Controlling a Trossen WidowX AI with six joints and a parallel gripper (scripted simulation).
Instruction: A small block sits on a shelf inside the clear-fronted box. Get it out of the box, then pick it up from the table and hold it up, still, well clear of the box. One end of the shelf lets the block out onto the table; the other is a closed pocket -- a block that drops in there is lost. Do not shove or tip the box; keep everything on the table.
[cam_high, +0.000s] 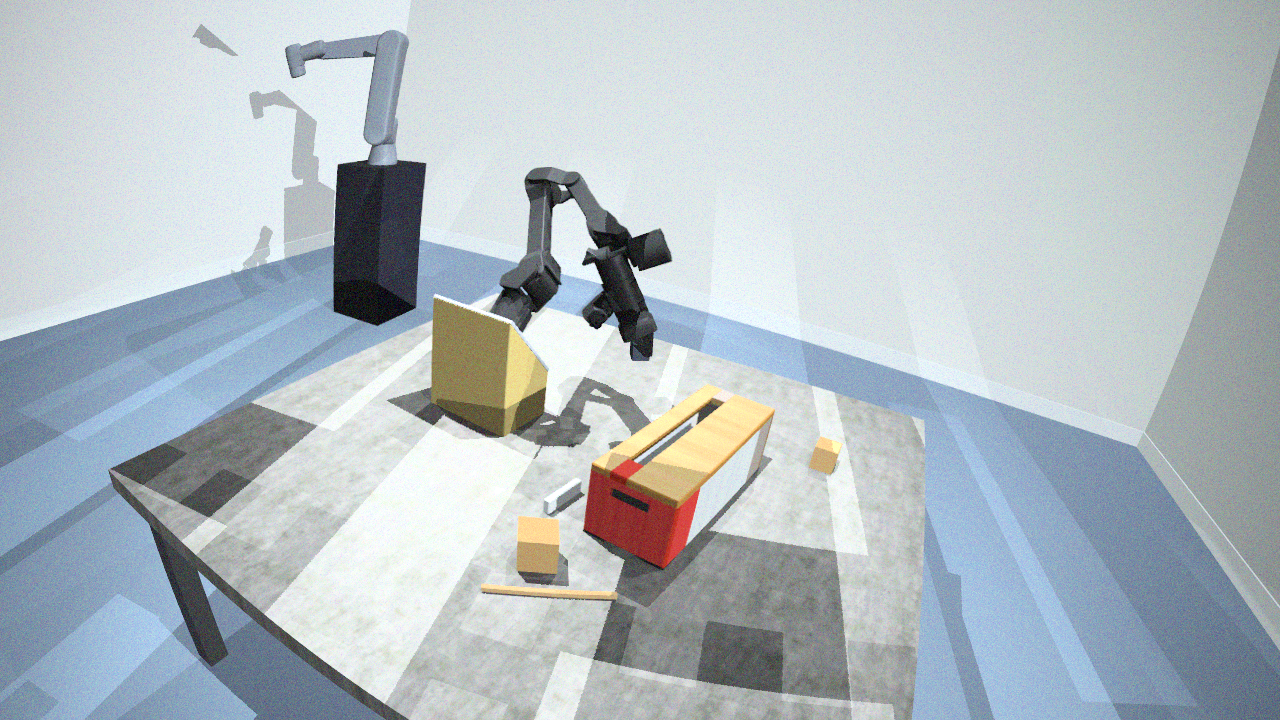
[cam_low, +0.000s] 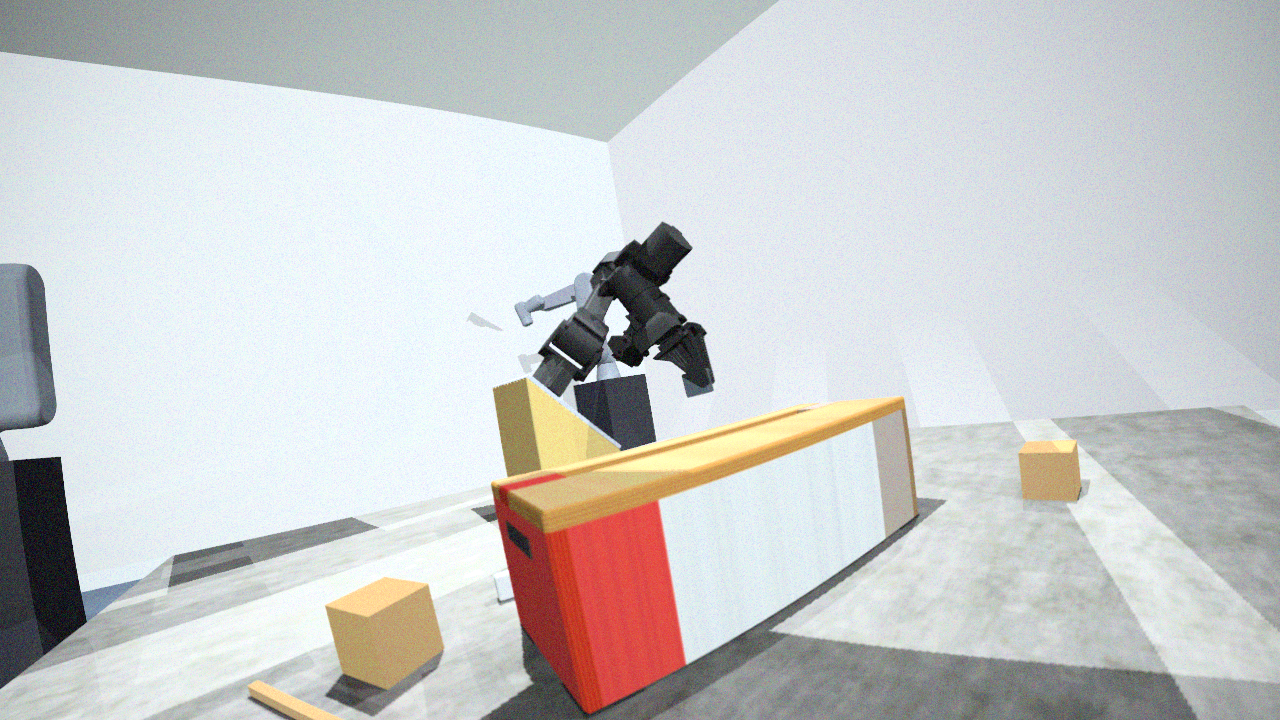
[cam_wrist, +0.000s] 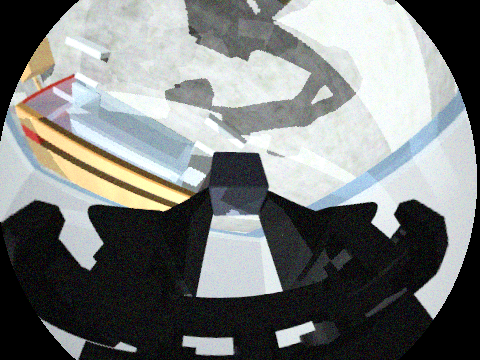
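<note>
My gripper tip is 10 mm to the left of the dark bluish block and 10 mm past it. Also, from my gripper tip: tan cube 440 mm to the right, 140 mm below, 10 mm ahead; then long box 170 mm to the right, 110 mm below, 110 mm ahead; then thin wooden stick 500 mm to the right, 170 mm below, 50 mm ahead.
</note>
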